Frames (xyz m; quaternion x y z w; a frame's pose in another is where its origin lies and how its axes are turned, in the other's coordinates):
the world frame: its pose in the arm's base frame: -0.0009 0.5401 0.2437 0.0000 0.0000 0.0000 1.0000
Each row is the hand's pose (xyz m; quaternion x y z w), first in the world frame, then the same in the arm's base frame.
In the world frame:
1: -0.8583 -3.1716 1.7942 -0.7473 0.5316 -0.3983 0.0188
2: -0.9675 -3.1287 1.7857 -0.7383 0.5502 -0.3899 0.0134
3: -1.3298 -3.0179 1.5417 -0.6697 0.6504 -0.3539 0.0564
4: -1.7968 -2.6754 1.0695 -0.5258 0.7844 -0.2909 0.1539
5: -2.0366 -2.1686 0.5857 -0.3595 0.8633 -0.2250 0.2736
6: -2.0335 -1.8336 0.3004 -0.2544 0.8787 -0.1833 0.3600
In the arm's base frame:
1: -0.8592 -2.6315 2.0379 -0.7473 0.5316 -0.3983 0.0188
2: -0.9684 -2.5886 2.0294 -0.7383 0.5502 -0.3899 0.0134
3: -1.3307 -2.4778 1.7854 -0.6697 0.6504 -0.3539 0.0564
4: -1.7977 -2.1353 1.3132 -0.5258 0.7844 -0.2909 0.1539
5: -2.0375 -1.6285 0.8294 -0.3595 0.8633 -0.2250 0.2736
6: -2.0344 -1.2935 0.5441 -0.2544 0.8787 -0.1833 0.3600

